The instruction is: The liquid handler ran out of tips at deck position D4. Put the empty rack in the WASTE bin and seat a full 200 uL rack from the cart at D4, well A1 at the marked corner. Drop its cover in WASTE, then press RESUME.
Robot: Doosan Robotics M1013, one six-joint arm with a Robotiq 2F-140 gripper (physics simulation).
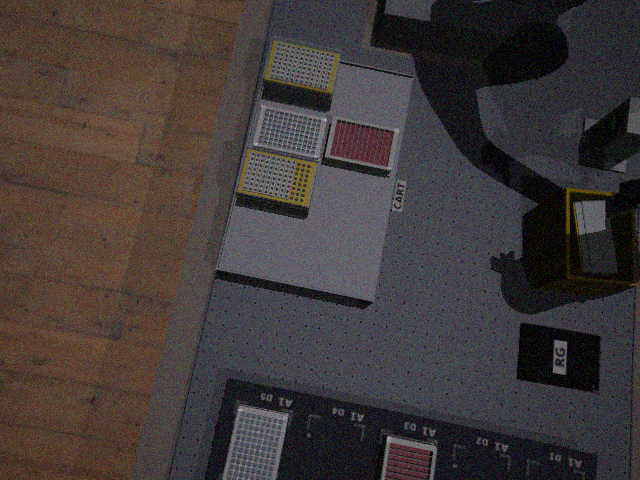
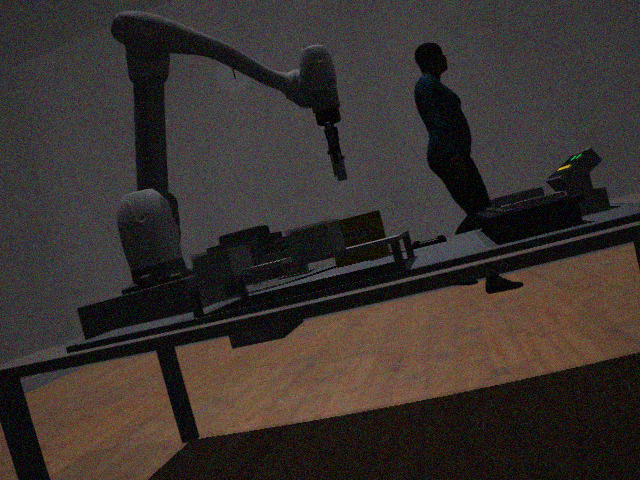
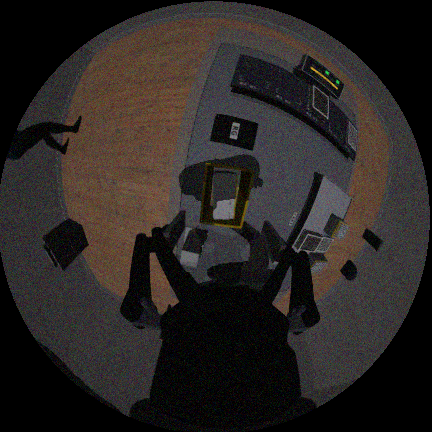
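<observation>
My gripper is open and empty, high above the yellow-rimmed WASTE bin. Grey and pale patches show inside the bin; I cannot tell whether a rack lies there. On the cart stand a yellow rack filled with tips and a yellow rack with several empty columns. A clear cover cannot be made out on either. Deck position D4 is empty between its corner marks. The status panel shows two green lamps and an amber bar; RESUME is not legible.
A white gridded plate and a red-filled rack stand on the cart. Another white plate is at D5 and a red-filled rack at D3. A black RG block lies near the bin. A person stands beyond the table.
</observation>
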